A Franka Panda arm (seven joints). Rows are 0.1 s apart.
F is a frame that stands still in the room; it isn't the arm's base.
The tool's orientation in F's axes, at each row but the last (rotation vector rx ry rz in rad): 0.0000, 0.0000, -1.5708; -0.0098, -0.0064, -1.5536; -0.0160, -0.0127, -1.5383; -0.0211, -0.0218, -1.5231; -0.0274, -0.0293, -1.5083
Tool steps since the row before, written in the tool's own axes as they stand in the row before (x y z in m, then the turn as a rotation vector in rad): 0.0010, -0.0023, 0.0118, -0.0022, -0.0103, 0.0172; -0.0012, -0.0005, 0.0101, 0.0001, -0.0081, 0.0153; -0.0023, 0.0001, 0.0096, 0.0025, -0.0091, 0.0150; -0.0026, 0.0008, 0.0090, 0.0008, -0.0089, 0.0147; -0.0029, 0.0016, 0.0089, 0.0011, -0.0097, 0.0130
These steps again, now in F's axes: -0.0023, -0.0010, 0.0118, -0.0103, 0.0022, 0.0172; -0.0005, 0.0013, 0.0101, -0.0081, -0.0001, 0.0153; 0.0000, 0.0025, 0.0096, -0.0090, -0.0025, 0.0151; 0.0007, 0.0029, 0.0089, -0.0089, -0.0008, 0.0147; 0.0014, 0.0033, 0.0088, -0.0096, -0.0012, 0.0130
